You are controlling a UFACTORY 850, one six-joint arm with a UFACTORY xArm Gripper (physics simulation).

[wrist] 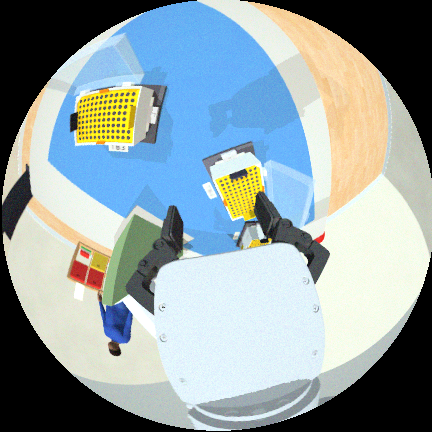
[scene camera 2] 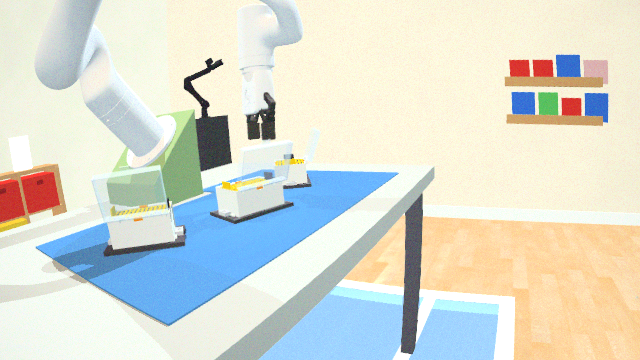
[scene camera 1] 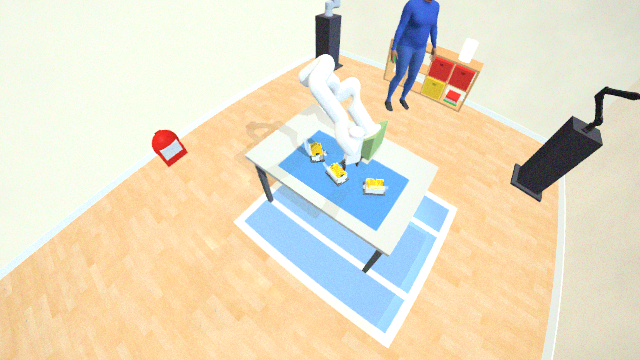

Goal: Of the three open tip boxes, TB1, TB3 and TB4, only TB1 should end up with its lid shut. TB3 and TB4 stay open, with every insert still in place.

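Three white tip boxes with yellow inserts stand on the blue mat, their clear lids tipped up. TB3 (scene camera 1: pixel 374 190) (scene camera 2: pixel 296 176) (wrist: pixel 145 116), its label faintly readable in the wrist view, is rightmost in scene camera 1. The middle box (scene camera 1: pixel 338 175) (scene camera 2: pixel 255 198) (wrist: pixel 236 162) has its lid (scene camera 2: pixel 265 156) (wrist: pixel 291 190) open; its label is unreadable. The third box (scene camera 1: pixel 316 152) (scene camera 2: pixel 142 232) (wrist: pixel 254 231), its lid (scene camera 2: pixel 127 186) open, is partly hidden by my gripper body in the wrist view; its label is unreadable. My gripper (scene camera 1: pixel 351 164) (scene camera 2: pixel 261 136) (wrist: pixel 217 206) is open and empty, above the boxes.
The blue mat (scene camera 1: pixel 360 212) (scene camera 2: pixel 200 280) (wrist: pixel 200 45) lies on the pale table (scene camera 1: pixel 422 175) (scene camera 2: pixel 385 205). A green wedge-shaped mount (scene camera 1: pixel 375 142) (scene camera 2: pixel 185 160) (wrist: pixel 131 255) stands at the arm's base. A person in blue (scene camera 1: pixel 415 30) (wrist: pixel 117 320) stands behind the table.
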